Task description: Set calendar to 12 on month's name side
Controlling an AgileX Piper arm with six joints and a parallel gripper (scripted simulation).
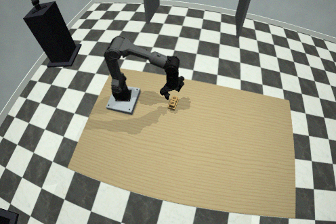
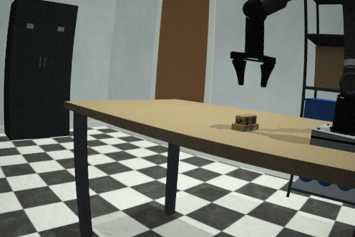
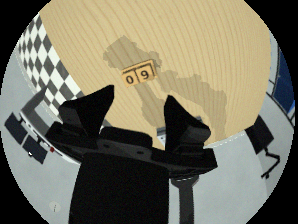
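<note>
My hand is 120 mm above the wooden tray and 20 mm to the right of it.
</note>
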